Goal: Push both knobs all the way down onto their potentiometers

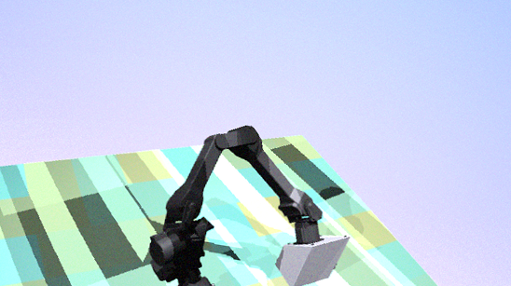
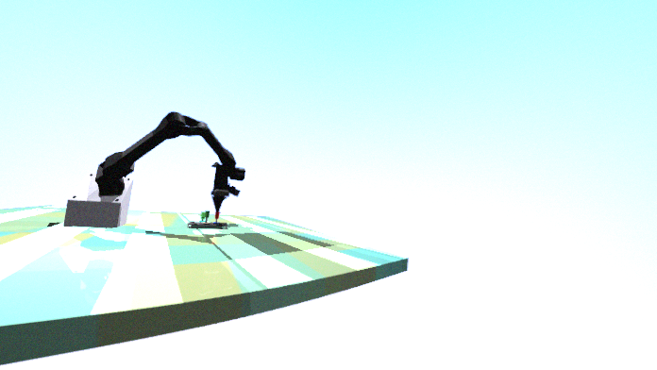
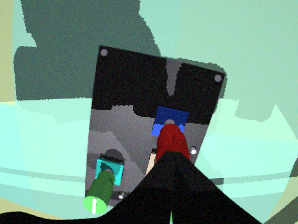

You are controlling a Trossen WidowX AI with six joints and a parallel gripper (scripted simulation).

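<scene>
Now: the red knob 1 cm below my gripper tip.
</scene>
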